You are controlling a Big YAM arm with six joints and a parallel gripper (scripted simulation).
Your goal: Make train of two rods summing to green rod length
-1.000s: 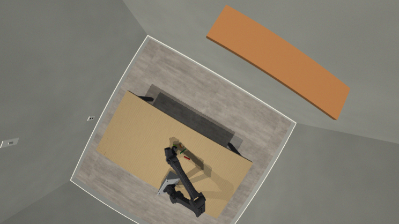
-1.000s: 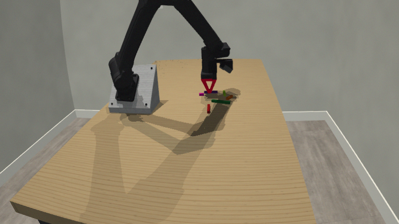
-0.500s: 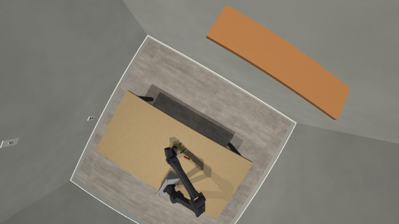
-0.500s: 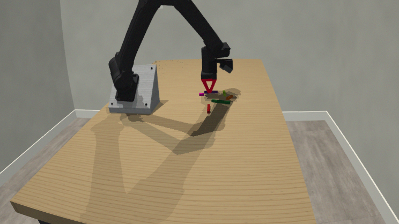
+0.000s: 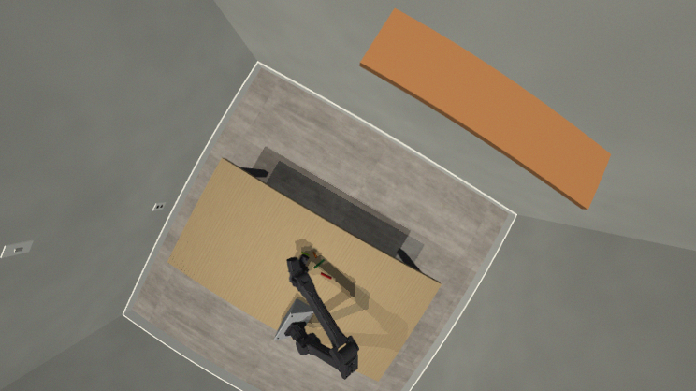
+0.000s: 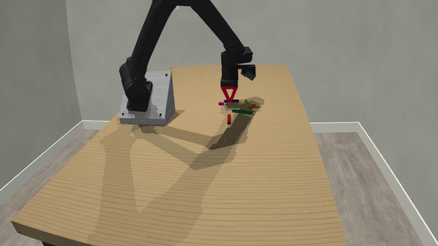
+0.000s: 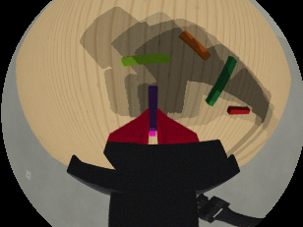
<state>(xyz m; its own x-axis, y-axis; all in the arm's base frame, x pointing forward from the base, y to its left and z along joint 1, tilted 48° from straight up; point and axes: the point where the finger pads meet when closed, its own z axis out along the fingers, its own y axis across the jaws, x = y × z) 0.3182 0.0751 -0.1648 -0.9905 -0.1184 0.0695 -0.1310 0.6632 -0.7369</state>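
The purple rod is 1 cm ahead of my hand and 1 cm below it. From my hand the other things lie so: magenta rod (4 cm behind, 2 cm below); orange rod (9 cm ahead, 3 cm to the right, 2 cm below); lime rod (6 cm ahead, 2 cm to the left, 2 cm below).
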